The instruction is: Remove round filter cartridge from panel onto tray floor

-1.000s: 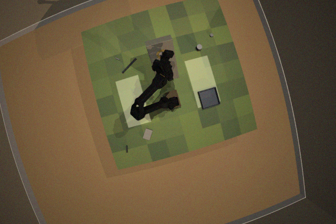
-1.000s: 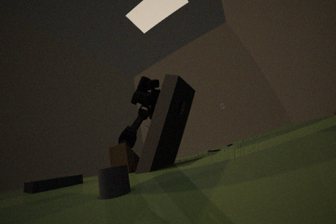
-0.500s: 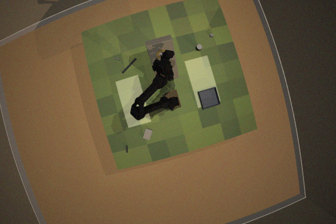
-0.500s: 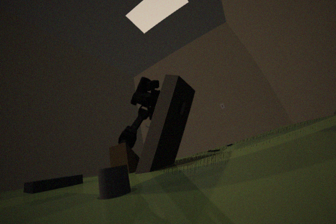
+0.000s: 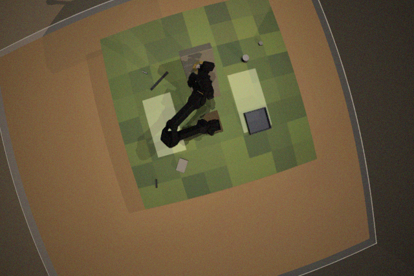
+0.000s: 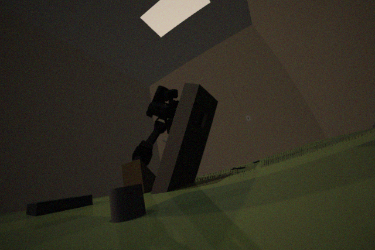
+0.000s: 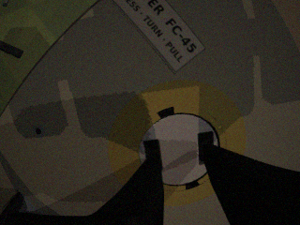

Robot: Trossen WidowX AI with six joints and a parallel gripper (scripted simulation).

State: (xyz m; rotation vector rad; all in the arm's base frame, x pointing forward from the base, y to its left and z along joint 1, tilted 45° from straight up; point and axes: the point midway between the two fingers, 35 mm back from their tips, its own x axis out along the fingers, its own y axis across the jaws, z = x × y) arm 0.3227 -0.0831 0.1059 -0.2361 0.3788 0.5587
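My gripper tip is 2 cm short of the grey round filter cartridge and 1 cm above it. Also, from my gripper tip: service panel (3 cm behind, 9 cm below); then small pale box (56 cm behind, 26 cm to the left, 24 cm below); then dark grey tray (38 cm behind, 30 cm to the right, 23 cm below).
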